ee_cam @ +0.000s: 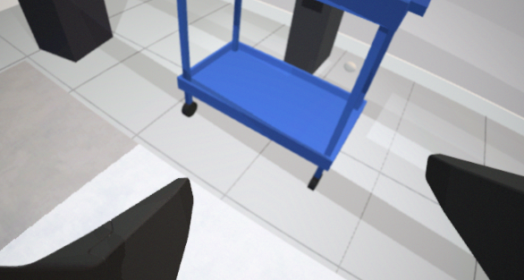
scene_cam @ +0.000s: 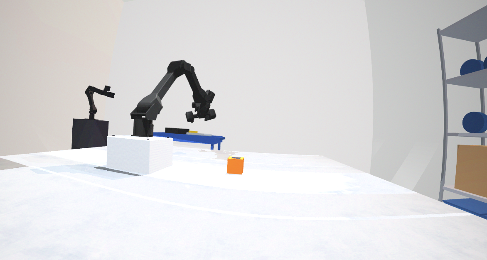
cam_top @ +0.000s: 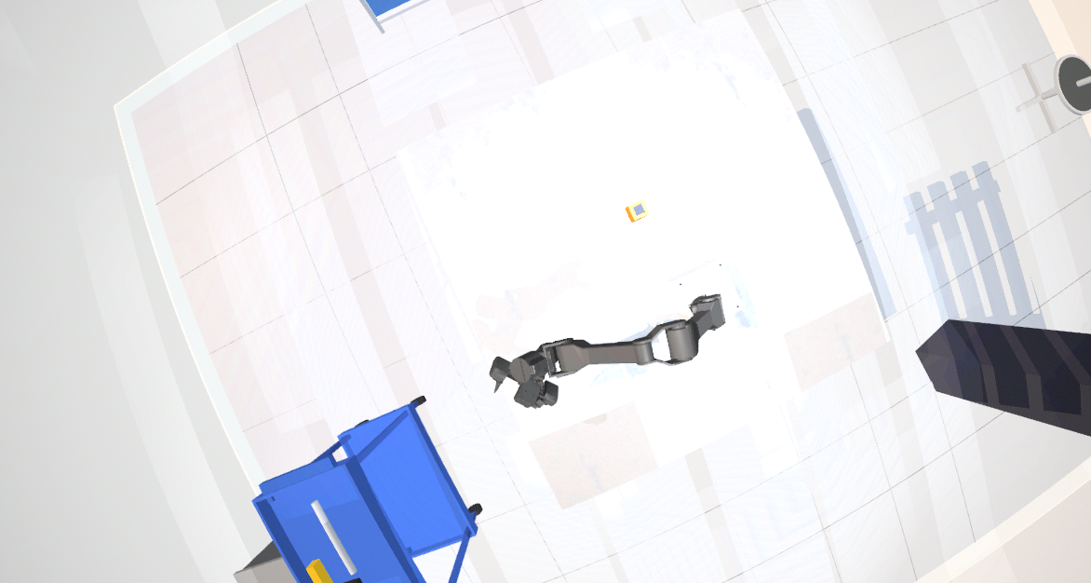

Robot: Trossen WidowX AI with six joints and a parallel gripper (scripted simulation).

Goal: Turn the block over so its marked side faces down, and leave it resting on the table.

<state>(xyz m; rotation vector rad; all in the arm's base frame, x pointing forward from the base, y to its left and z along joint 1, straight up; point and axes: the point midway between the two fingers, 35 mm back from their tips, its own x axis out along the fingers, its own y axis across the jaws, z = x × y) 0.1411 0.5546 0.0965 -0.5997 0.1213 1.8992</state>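
My gripper tip is now 61 cm to the left of the block, 21 cm short of it and 14 cm above it.
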